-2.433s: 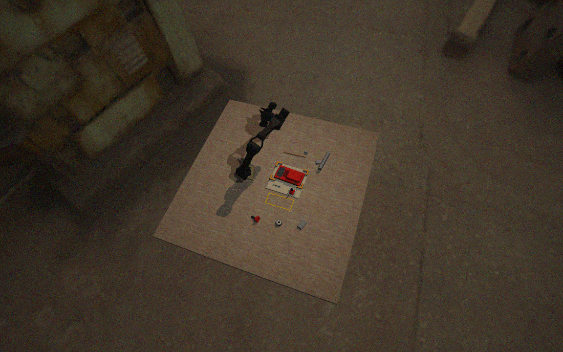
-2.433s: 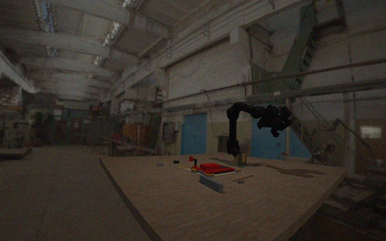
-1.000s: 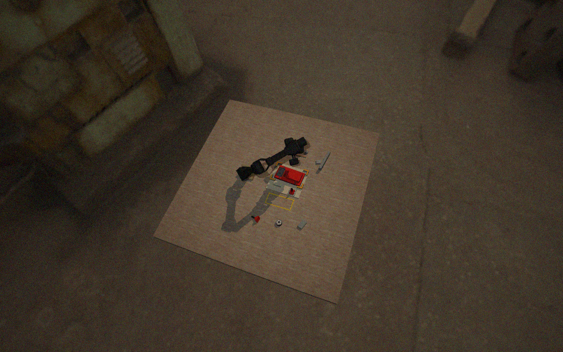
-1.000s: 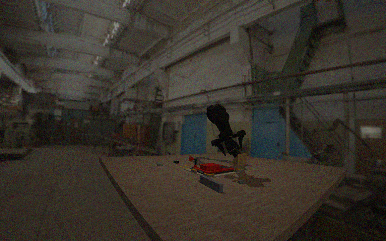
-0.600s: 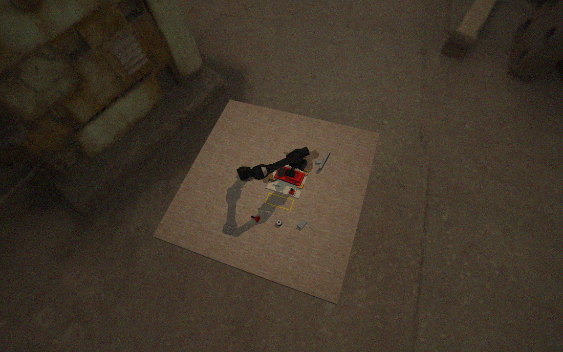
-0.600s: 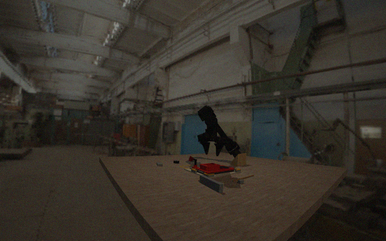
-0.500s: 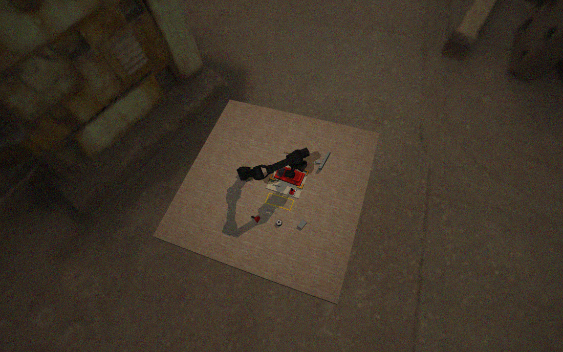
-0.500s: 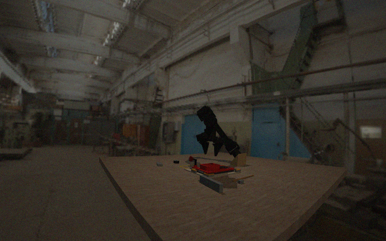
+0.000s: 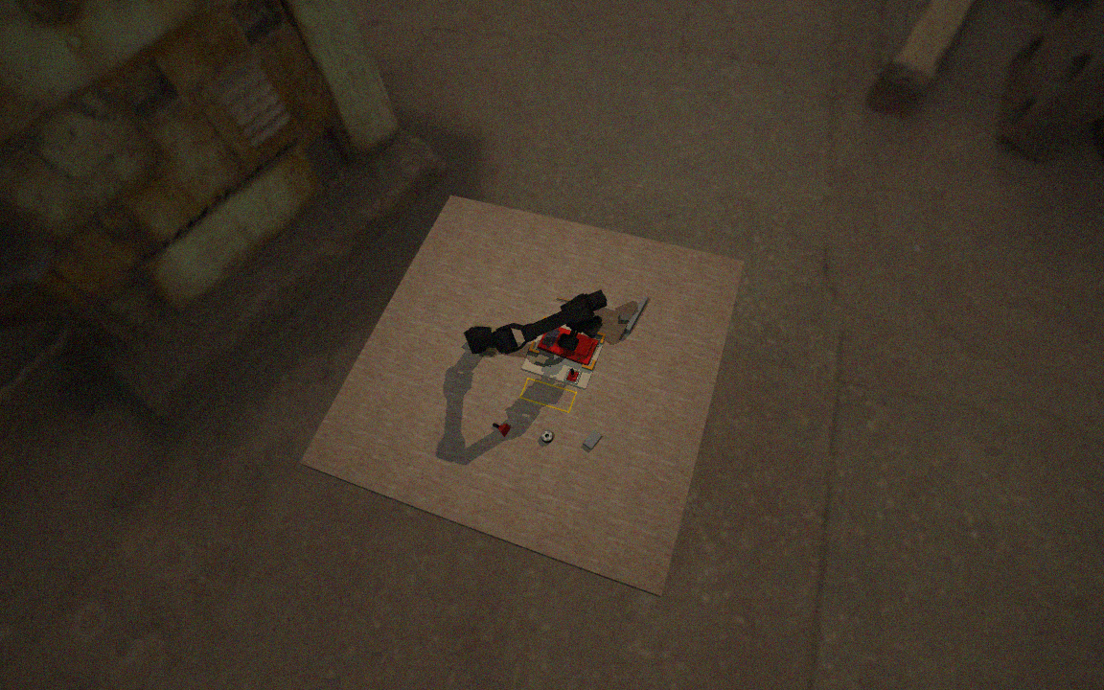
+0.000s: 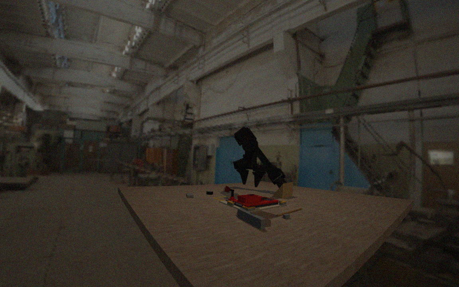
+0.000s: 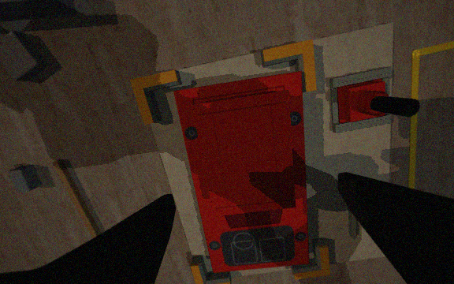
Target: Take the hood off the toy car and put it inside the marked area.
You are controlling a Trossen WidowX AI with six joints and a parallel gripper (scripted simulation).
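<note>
Right now my gripper tip is 60 mm above the hood. Also, from my gripper tip: thin wooden stick (30 mm behind, 200 mm to the left, 100 mm below); then grey block (110 mm ahead, 340 mm to the right, 90 mm below); then grey bar (190 mm ahead, 170 mm to the left, 80 mm below).
</note>
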